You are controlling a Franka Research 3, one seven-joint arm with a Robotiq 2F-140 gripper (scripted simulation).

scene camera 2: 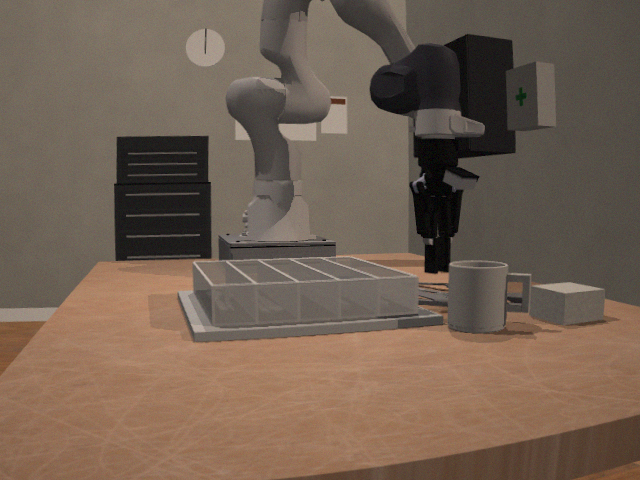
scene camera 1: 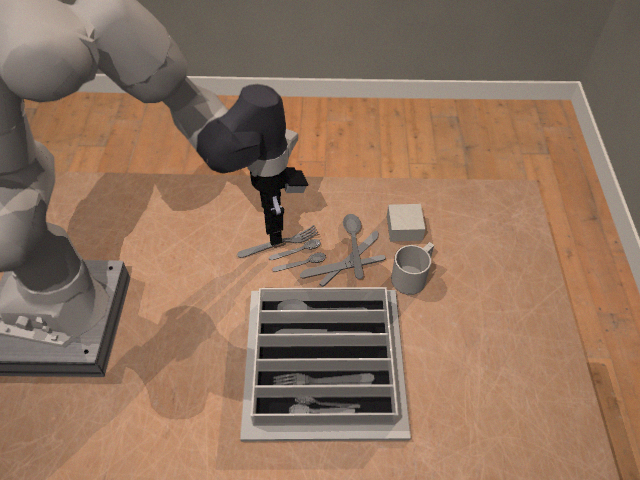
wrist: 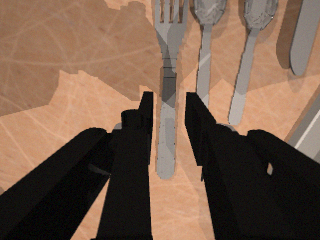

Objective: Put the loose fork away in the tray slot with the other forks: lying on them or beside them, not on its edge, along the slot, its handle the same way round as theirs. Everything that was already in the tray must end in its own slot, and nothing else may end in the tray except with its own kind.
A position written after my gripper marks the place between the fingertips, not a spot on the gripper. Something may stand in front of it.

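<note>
Scene camera 1 shows a tray (scene camera 1: 353, 353), a mug (scene camera 1: 412, 263), a block (scene camera 1: 405, 221) and my gripper (scene camera 1: 274, 237). Visible in scene camera 2: my gripper (scene camera 2: 437, 272) and the block (scene camera 2: 568, 303). The wrist view shows my gripper (wrist: 169, 107); the mug is out of frame in the wrist view, and the block is out of frame in the wrist view too.
</note>
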